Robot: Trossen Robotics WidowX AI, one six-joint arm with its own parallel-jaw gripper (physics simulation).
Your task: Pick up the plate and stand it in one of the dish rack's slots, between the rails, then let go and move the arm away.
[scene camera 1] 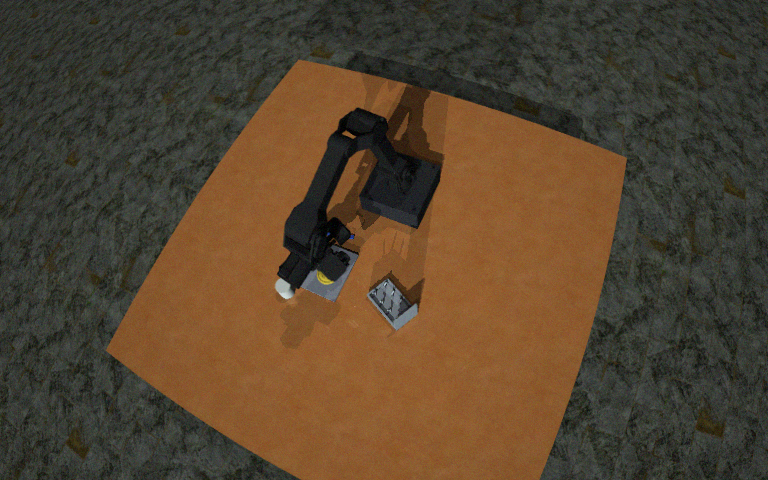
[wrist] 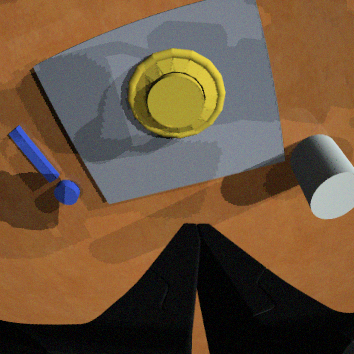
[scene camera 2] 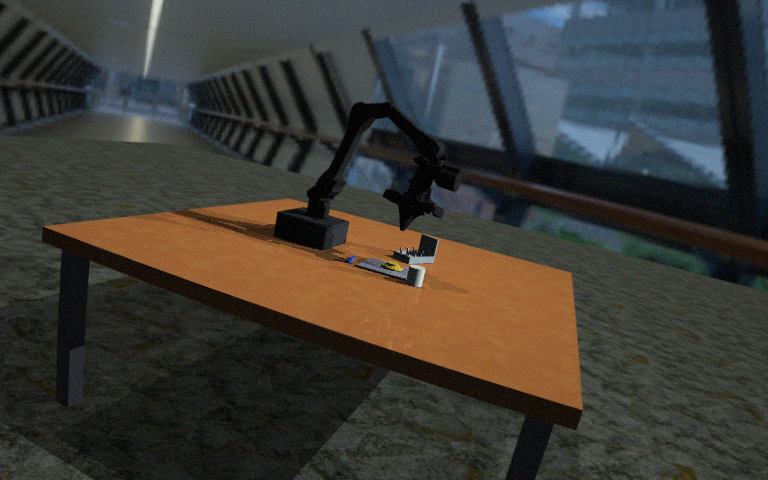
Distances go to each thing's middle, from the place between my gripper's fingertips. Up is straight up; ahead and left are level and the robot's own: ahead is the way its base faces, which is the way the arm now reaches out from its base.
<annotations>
Right now the yellow plate point(wrist: 175, 92) is 10 mm behind my hand and 110 mm below it. From my hand the other things lie so: blue spoon point(wrist: 22, 140) (120 mm behind, 40 mm to the right, 120 mm below); grey mat point(scene camera 1: 331, 291) (10 mm behind, 10 mm to the right, 120 mm below); grey dish rack point(scene camera 1: 397, 310) (30 mm behind, 200 mm to the left, 80 mm below).
</annotations>
